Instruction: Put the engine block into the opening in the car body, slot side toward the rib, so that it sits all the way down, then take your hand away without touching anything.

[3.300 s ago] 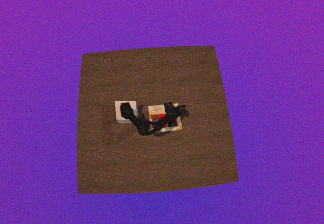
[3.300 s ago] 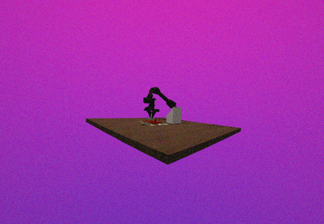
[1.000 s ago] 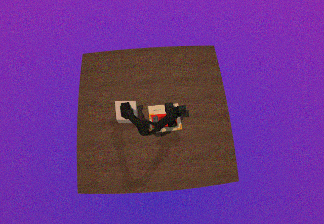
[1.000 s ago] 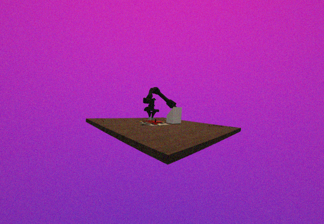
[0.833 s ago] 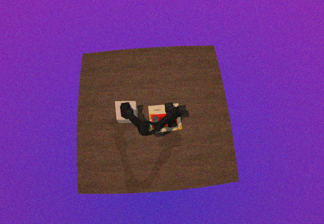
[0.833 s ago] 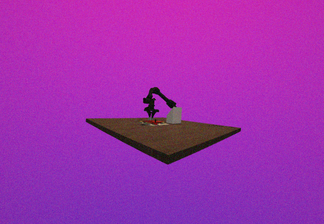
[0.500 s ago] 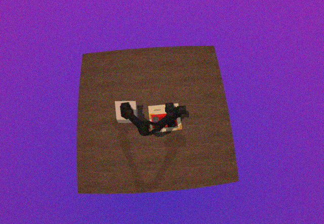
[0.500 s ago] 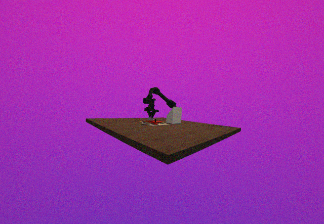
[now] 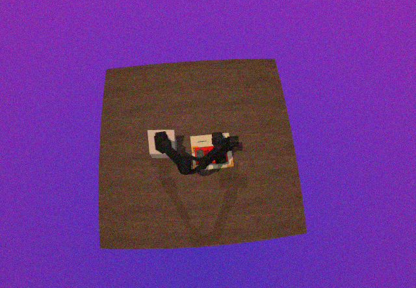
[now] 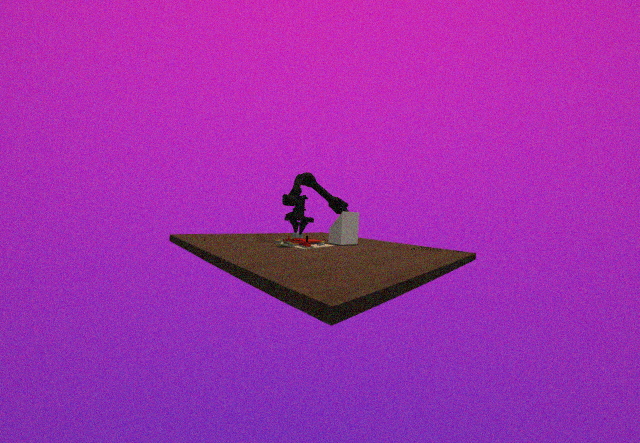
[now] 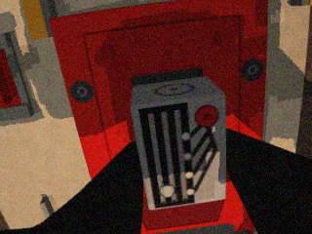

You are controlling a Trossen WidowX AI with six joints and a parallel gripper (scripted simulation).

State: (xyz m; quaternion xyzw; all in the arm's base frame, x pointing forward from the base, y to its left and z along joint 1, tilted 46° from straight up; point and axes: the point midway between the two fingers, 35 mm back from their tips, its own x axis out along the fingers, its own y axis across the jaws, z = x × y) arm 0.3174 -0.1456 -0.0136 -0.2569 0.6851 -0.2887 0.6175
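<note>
The engine block is 10 mm below my gripper tip.
</note>
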